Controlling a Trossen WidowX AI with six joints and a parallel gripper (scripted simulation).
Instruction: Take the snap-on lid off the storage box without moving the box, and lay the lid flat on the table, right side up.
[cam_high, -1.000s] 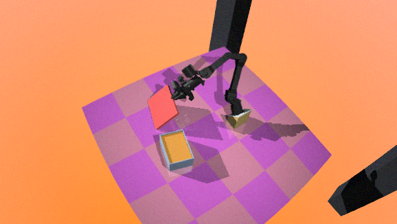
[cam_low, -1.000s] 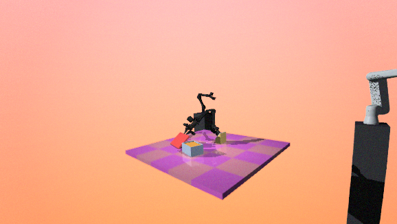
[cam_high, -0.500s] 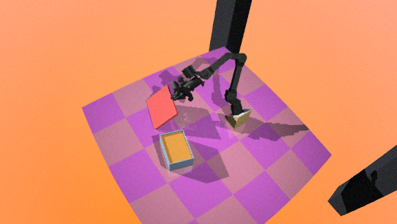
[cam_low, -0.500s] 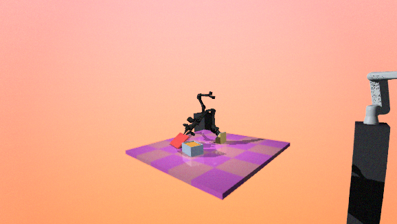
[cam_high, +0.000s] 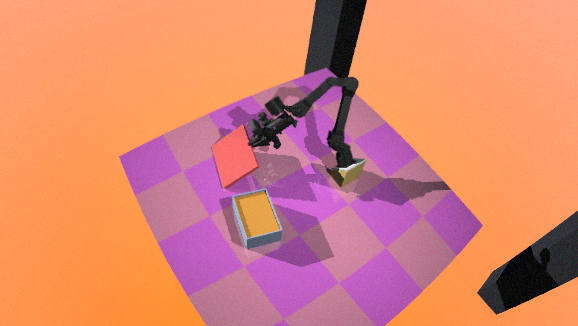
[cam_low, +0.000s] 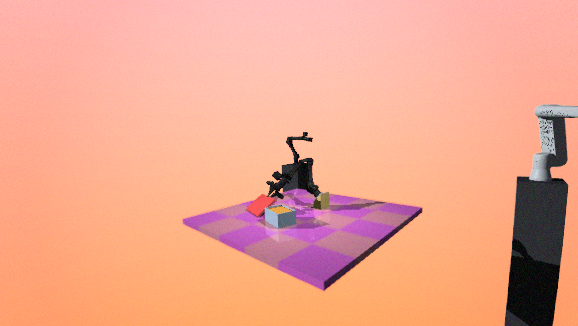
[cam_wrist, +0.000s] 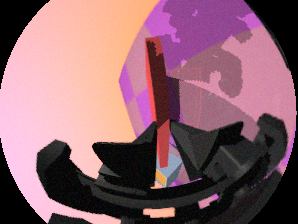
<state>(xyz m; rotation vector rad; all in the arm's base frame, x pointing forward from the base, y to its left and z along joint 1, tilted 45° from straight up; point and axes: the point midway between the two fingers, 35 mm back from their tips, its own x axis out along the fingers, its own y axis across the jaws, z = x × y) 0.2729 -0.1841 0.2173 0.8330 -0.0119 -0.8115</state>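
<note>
Now: the red lid 70 mm ahead of my gripper tip, 20 mm to the right of it and 40 mm below it. Also, from my gripper tip: storage box: 150 mm ahead, 280 mm to the left, 60 mm below.
</note>
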